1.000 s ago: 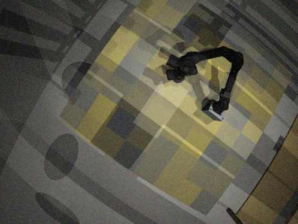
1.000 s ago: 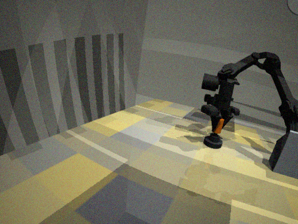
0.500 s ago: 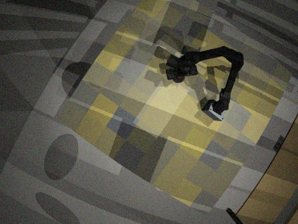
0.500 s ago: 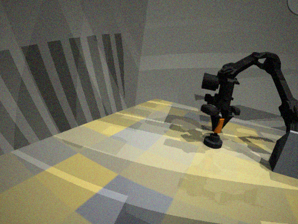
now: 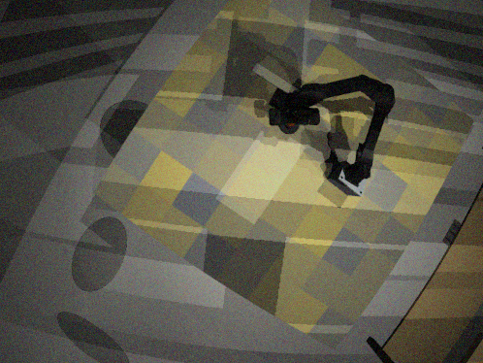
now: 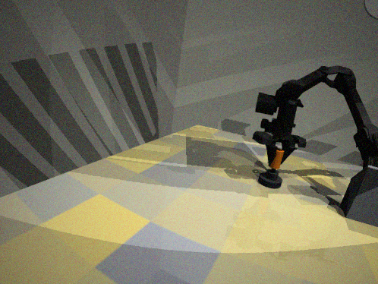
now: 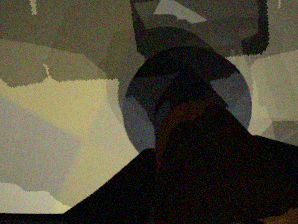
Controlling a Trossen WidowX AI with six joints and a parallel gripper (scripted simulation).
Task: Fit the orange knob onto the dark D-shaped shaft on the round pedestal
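The orange knob lies 2 cm above my gripper tip. Round my gripper tip: round dark pedestal (4 cm below).
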